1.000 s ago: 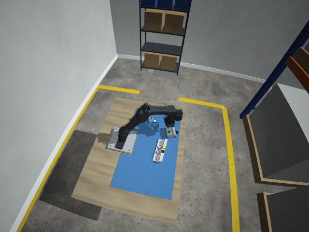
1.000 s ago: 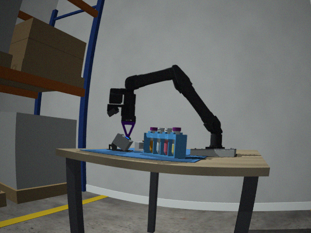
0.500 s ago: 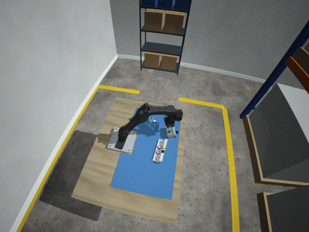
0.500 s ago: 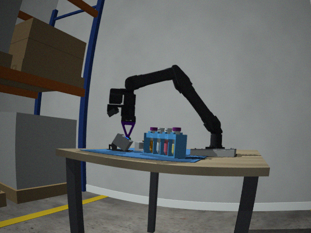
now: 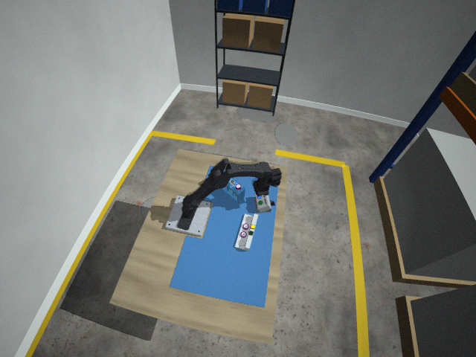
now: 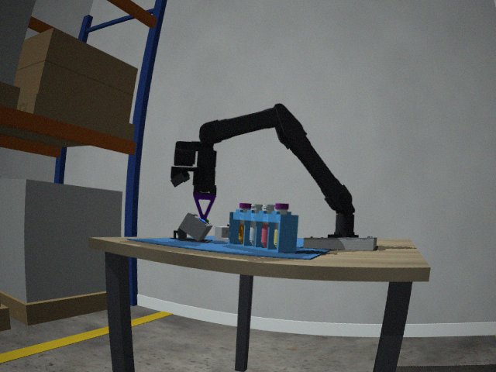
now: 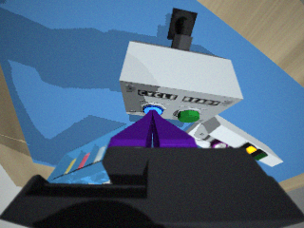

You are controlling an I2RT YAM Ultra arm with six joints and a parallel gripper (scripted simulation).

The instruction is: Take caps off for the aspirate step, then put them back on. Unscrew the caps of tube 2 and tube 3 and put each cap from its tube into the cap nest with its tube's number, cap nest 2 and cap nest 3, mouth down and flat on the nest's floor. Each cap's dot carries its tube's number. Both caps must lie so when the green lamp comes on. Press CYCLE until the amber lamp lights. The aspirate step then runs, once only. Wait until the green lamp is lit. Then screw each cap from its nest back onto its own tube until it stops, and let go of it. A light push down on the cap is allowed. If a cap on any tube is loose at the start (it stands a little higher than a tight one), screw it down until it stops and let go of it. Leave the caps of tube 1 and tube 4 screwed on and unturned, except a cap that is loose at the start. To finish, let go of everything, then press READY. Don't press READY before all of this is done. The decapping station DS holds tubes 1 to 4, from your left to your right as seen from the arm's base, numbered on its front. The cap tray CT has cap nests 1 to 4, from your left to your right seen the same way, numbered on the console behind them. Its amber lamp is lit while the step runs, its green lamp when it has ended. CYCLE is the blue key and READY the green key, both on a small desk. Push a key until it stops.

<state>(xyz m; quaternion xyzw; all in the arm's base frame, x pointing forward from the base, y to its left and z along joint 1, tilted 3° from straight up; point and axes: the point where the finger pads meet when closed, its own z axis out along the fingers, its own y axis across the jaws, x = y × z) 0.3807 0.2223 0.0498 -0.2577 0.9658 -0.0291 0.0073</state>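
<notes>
Now: the blue key 10 mm below my hand. The rest, counted from my hand: grey key desk (30 mm ahead, 20 mm to the right, 20 mm below); then green key (20 mm ahead, 40 mm to the right, 10 mm below).
</notes>
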